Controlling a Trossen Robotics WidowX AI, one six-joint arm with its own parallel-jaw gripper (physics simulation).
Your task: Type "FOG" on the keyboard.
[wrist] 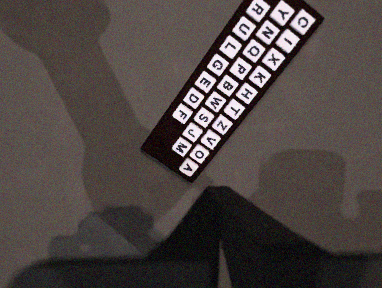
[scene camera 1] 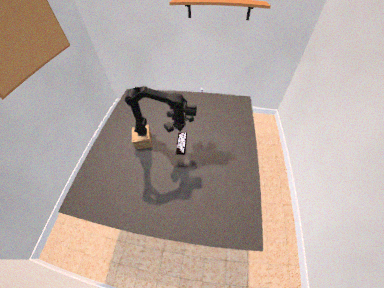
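Seen in the pictures: gripper, between the fingertips: (wrist: 216, 196) (scene camera 1: 179, 131); arm's base, origin of its link: (scene camera 1: 142, 132).
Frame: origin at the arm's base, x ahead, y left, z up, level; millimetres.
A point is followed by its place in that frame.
The dark keyboard (scene camera 1: 181, 143) {x 283, y -43, z -86 mm} (wrist: 159, 143) {x 260, y -108, z -92 mm} with white letter keys lies flat on the dark table top. In the wrist view it runs slantwise, and its letters look turned. The F key (wrist: 182, 114) {x 263, y -70, z -87 mm} is in the row nearest the left edge, at its lower end. The G key (wrist: 217, 65) {x 265, y -16, z -87 mm} is in the same row, past D and E. The O key (wrist: 199, 154) {x 298, y -94, z -87 mm} is between V and A near the lower corner. My gripper (scene camera 1: 181, 129) {x 285, y -55, z 70 mm} (wrist: 216, 196) {x 285, y -55, z 70 mm} is shut and empty. Its tips appear above the table, just off the keyboard's end by the A key (wrist: 188, 168) {x 297, y -113, z -87 mm}.
The arm rises from a wooden block (scene camera 1: 142, 138) {x 9, y -51, z -7 mm} to the left of the keyboard. Shadows of the arm fall across the dark table top (scene camera 1: 215, 200) {x 506, y -461, z -104 mm} (wrist: 165, 30) {x 209, y -17, z -103 mm}. An orange shelf (scene camera 1: 220, 4) is on the back wall.
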